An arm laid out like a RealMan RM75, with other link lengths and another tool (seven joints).
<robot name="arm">
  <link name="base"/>
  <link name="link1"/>
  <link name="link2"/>
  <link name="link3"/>
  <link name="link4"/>
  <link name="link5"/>
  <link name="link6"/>
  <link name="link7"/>
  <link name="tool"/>
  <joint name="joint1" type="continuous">
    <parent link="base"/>
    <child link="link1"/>
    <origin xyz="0 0 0.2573" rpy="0 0 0"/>
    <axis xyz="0 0 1"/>
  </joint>
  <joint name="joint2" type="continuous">
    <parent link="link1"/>
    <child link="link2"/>
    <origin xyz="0 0 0" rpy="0 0 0"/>
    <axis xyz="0 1 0"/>
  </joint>
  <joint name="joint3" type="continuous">
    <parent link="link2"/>
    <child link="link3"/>
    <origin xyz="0 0 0.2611" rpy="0 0 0"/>
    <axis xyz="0 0 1"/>
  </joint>
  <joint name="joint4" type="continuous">
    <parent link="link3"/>
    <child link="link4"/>
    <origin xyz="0 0 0" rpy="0 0 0"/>
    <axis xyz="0 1 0"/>
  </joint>
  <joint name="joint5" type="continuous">
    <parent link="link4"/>
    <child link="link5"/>
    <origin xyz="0 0 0.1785" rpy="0 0 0"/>
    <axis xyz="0 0 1"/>
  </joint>
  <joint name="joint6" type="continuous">
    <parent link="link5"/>
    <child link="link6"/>
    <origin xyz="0 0 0" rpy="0 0 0"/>
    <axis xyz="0 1 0"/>
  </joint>
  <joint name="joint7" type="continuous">
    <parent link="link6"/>
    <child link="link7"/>
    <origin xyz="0 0 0.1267" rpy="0 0 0"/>
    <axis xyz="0 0 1"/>
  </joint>
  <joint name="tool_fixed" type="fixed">
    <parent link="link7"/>
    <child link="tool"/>
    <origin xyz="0.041 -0.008 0.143" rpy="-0.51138 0 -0.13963"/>
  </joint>
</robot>
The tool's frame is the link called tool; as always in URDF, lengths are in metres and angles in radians. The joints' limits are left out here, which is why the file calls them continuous.
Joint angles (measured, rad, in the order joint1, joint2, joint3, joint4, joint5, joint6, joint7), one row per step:
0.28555 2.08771 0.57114 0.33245 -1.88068 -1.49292 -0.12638
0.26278 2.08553 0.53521 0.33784 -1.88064 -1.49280 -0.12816
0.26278 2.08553 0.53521 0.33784 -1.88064 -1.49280 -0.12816
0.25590 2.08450 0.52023 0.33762 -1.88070 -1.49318 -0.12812
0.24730 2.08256 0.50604 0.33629 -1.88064 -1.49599 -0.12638
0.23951 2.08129 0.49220 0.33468 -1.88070 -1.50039 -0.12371
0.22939 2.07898 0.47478 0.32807 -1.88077 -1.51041 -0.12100
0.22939 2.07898 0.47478 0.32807 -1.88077 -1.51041 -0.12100
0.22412 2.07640 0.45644 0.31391 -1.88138 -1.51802 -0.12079
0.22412 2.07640 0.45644 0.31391 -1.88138 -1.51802 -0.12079
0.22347 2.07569 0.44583 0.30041 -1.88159 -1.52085 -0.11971
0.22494 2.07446 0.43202 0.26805 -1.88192 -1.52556 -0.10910
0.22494 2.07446 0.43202 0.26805 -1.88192 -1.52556 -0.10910
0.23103 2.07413 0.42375 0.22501 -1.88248 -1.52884 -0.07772
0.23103 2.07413 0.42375 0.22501 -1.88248 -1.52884 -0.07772
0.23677 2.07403 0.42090 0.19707 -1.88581 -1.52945 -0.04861
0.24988 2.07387 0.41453 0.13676 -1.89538 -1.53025 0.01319
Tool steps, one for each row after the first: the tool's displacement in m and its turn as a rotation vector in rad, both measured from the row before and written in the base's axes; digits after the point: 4 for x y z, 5 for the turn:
0.0031 -0.0078 -0.0087 -0.02915 -0.00746 -0.00307
0.0000 0.0000 0.0000 0.00000 0.00000 0.00000
0.0008 -0.0026 -0.0033 -0.01210 -0.00452 0.00069
0.0015 -0.0033 -0.0022 -0.00967 -0.00442 -0.00008
0.0008 -0.0031 -0.0021 -0.00865 -0.00296 0.00173
0.0016 -0.0043 -0.0011 -0.00744 -0.00897 0.00289
0.0000 0.0000 0.0000 0.00000 0.00000 0.00000
0.0017 -0.0031 -0.0010 -0.01006 -0.01887 0.00371
0.0000 0.0000 0.0000 0.00000 0.00000 0.00000
0.0014 -0.0012 -0.0007 -0.00728 -0.01413 0.00159
0.0038 -0.0014 0.0006 -0.01046 -0.02348 0.00105
0.0000 0.0000 0.0000 0.00000 0.00000 0.00000
0.0046 0.0000 0.0019 -0.01092 -0.01150 0.00087
0.0000 0.0000 0.0000 0.00000 0.00000 0.00000
0.0022 0.0007 0.0008 -0.00972 0.00077 0.00273
0.0040 0.0018 0.0014 -0.02292 -0.00001 0.00672

